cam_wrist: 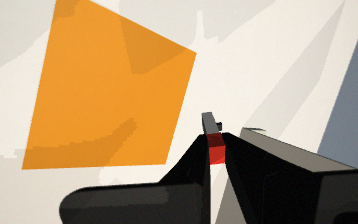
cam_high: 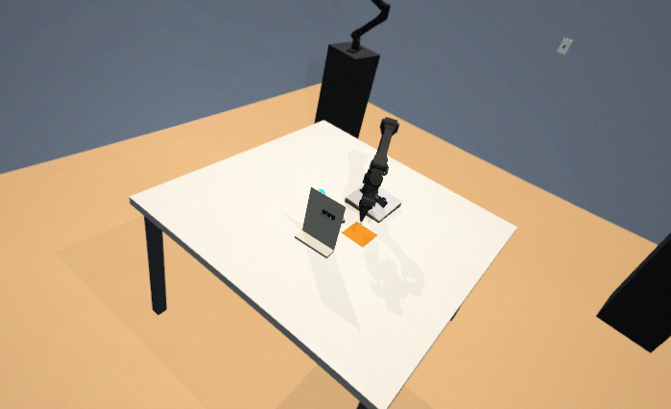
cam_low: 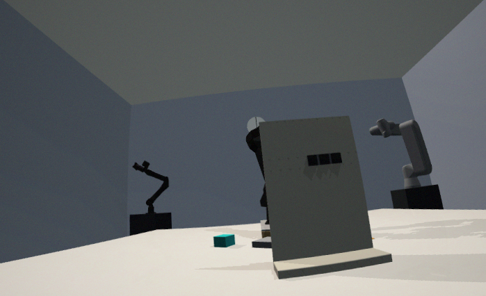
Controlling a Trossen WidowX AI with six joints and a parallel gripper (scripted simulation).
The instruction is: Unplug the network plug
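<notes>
Right now my gripper tip is 20 mm past the orange marked square and 80 mm above it. Round my gripper tip: network plug right at my gripper tip; upright panel 190 mm ahead, 50 mm to the right, 30 mm above; teal block 40 mm behind, 300 mm to the right, 70 mm below.
</notes>
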